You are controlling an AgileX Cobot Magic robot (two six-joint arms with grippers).
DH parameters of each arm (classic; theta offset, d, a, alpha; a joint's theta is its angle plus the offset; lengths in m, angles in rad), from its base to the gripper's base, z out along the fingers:
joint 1: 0 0.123 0 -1.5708
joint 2: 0.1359 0 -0.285 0
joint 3: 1.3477 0 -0.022 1.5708
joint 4: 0 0.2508 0 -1.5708
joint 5: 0 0 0.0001 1.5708
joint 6: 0 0.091 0 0
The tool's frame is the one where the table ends.
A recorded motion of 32 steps. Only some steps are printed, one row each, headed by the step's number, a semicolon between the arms.
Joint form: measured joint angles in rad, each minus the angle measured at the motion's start. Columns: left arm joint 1, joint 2, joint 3, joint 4, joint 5, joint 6; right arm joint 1, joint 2, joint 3, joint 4, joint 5, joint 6.
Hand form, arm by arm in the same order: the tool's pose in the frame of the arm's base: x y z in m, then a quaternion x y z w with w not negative. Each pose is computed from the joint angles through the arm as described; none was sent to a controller.
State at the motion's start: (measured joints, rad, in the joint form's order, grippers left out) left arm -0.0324 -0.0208 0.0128 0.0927 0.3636 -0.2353; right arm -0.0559 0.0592 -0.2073 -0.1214 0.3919 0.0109
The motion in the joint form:
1: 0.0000 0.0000 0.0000 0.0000 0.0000 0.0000; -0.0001 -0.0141 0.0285 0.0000 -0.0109 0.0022
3: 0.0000 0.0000 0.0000 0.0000 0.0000 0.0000; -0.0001 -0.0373 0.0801 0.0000 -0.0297 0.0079
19: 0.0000 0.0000 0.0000 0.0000 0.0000 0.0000; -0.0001 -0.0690 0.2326 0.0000 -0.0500 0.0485
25: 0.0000 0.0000 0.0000 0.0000 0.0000 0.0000; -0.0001 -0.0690 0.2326 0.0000 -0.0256 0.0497
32: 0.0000 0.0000 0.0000 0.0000 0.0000 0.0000; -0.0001 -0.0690 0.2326 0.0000 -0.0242 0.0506
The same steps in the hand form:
1: 0.0522 0.0013 0.1774 -0.05614 0.79290 -0.04180 0.60532; 0.0490 -0.0069 0.2364 -0.00198 0.76051 -0.06755 0.64580
3: 0.0522 0.0013 0.1774 -0.05614 0.79290 -0.04180 0.60532; 0.0498 -0.0067 0.2221 -0.00096 0.76365 -0.06496 0.64235
19: 0.0522 0.0013 0.1774 -0.05614 0.79290 -0.04180 0.60532; 0.0532 -0.0067 0.1746 0.01270 0.79503 -0.04976 0.60439
25: 0.0522 0.0013 0.1774 -0.05614 0.79290 -0.04180 0.60532; 0.0526 -0.0069 0.1725 0.01422 0.80229 -0.04982 0.59469
32: 0.0522 0.0013 0.1774 -0.05614 0.79290 -0.04180 0.60532; 0.0525 -0.0069 0.1724 0.01464 0.80269 -0.04958 0.59415

